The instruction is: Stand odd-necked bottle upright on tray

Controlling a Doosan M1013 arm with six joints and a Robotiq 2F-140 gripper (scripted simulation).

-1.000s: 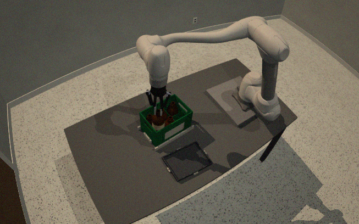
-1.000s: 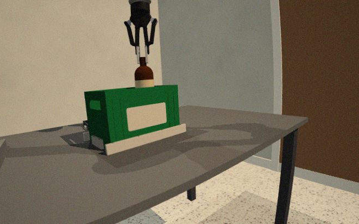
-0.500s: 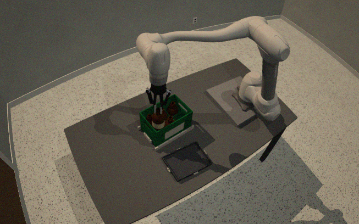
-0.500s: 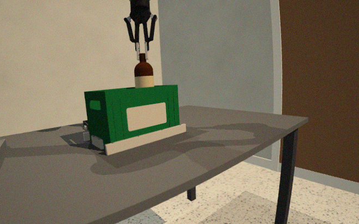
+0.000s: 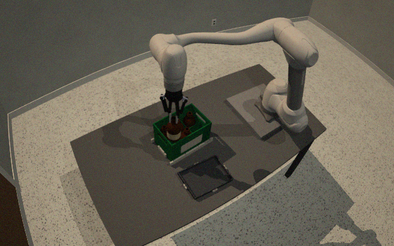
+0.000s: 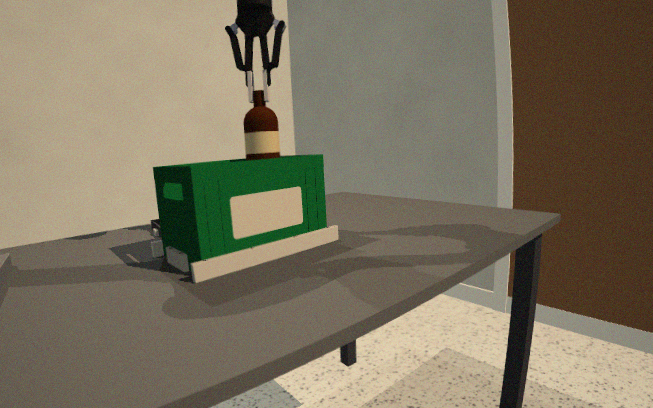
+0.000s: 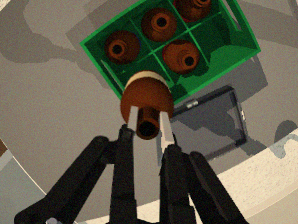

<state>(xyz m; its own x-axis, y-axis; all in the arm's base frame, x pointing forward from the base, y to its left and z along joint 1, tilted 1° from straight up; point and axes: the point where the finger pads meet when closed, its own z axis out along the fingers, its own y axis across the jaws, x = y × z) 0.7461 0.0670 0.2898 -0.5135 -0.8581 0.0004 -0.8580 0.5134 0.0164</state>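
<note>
Now: the bottle 90 mm below my hand. The rest, counted from my hand: crate: 240 mm below, 70 mm behind, 60 mm to the right; black tray: 310 mm below, 220 mm to the left, 100 mm behind.
</note>
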